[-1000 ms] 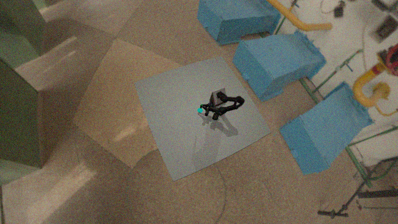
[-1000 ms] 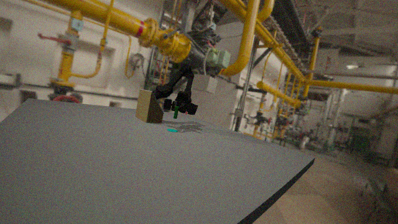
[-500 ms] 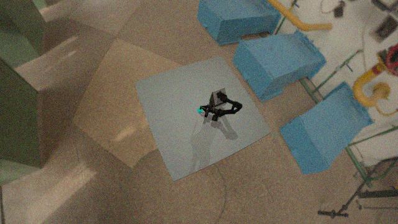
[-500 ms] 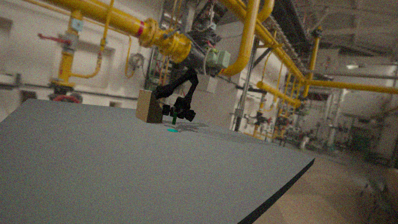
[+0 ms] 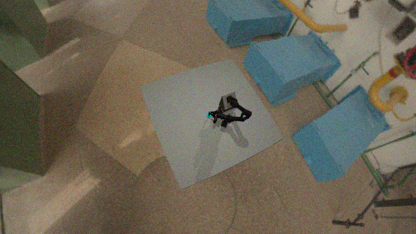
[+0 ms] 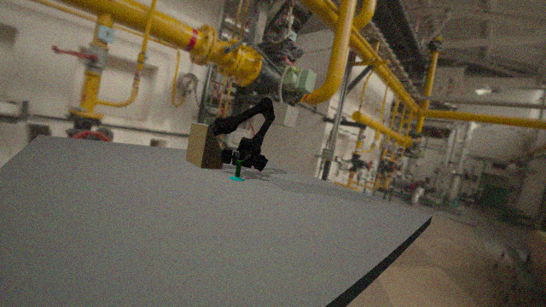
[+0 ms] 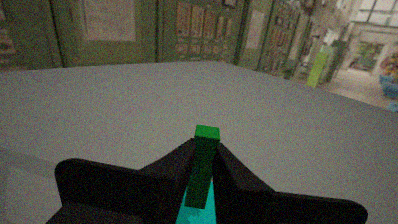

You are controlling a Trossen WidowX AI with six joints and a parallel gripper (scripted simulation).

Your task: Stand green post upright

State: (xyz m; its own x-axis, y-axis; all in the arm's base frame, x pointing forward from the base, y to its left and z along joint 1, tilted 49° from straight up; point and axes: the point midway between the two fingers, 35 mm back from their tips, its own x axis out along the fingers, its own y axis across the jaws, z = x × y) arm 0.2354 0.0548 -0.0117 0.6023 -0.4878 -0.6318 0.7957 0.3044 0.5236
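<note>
The green post lies 2 cm below my gripper tip. From my gripper tip the other things lie so: cyan circle (6 cm below).
</note>
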